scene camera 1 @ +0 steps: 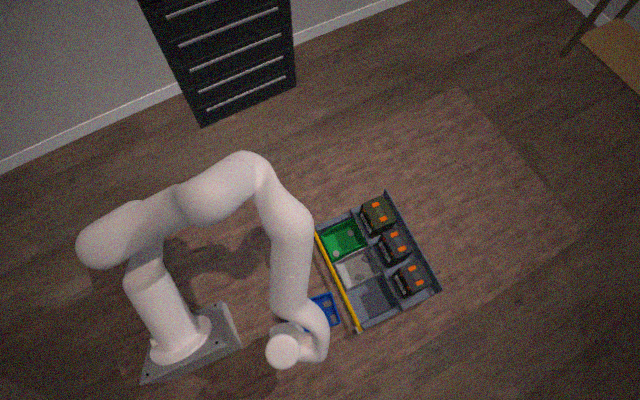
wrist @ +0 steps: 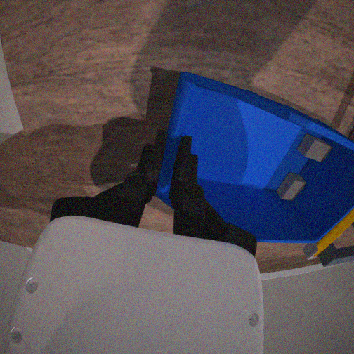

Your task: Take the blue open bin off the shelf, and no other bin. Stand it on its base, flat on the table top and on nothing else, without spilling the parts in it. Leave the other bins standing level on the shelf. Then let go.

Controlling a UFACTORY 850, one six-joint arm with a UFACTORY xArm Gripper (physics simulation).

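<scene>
The blue open bin (scene camera 1: 318,302) (wrist: 215,125) is off the shelf, in front of its yellow lip. Two grey block-shaped parts (wrist: 315,147) (wrist: 291,186) lie inside, toward the end away from the fingers. My gripper (wrist: 171,146) is shut on the bin's near end wall, one finger inside and one outside. In scene camera 1 the arm hides the gripper and part of the bin. The bin's shadow falls on the table top (wrist: 75,95) close beside that wall. The views do not show clearly whether its base touches the table.
The grey shelf (scene camera 1: 419,251) with a yellow front lip (scene camera 1: 337,280) (wrist: 336,235) stands beside the bin. It holds a green bin (scene camera 1: 345,240), a grey bin (scene camera 1: 356,270) and dark boxes with orange marks (scene camera 1: 377,215) (scene camera 1: 395,246) (scene camera 1: 412,280). A black drawer cabinet (scene camera 1: 240,55) stands behind.
</scene>
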